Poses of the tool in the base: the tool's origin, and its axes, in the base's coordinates. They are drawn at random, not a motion.
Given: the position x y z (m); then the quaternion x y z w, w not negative.
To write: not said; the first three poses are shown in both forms.
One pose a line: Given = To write
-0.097, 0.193, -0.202, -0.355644, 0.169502, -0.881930, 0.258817 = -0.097, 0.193, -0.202, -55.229, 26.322, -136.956
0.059, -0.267, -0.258, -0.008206, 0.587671, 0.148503, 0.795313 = 0.059, -0.267, -0.258, -1.010, 72.349, 18.282
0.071, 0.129, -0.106, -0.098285, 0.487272, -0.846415, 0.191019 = 0.071, 0.129, -0.106, -15.818, 78.421, -136.221
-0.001, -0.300, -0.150, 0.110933, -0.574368, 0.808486, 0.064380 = -0.001, -0.300, -0.150, 19.189, -99.352, 139.849
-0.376, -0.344, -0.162, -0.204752, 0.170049, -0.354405, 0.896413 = -0.376, -0.344, -0.162, -24.308, 20.188, -42.075
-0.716, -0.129, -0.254, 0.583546, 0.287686, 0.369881, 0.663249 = -0.716, -0.129, -0.254, 75.558, 37.250, 47.893
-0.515, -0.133, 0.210, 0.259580, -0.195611, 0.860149, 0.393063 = -0.515, -0.133, 0.210, 37.746, -28.445, 125.077
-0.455, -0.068, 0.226, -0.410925, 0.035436, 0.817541, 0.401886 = -0.455, -0.068, 0.226, -59.509, 5.132, 118.394
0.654, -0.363, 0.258, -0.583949, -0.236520, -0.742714, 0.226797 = 0.654, -0.363, 0.258, -92.204, -37.346, -117.273
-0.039, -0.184, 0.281, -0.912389, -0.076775, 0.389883, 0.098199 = -0.039, -0.184, 0.281, -154.694, -13.017, 66.104
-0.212, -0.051, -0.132, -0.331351, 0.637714, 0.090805, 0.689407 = -0.212, -0.051, -0.132, -42.465, 81.728, 11.637
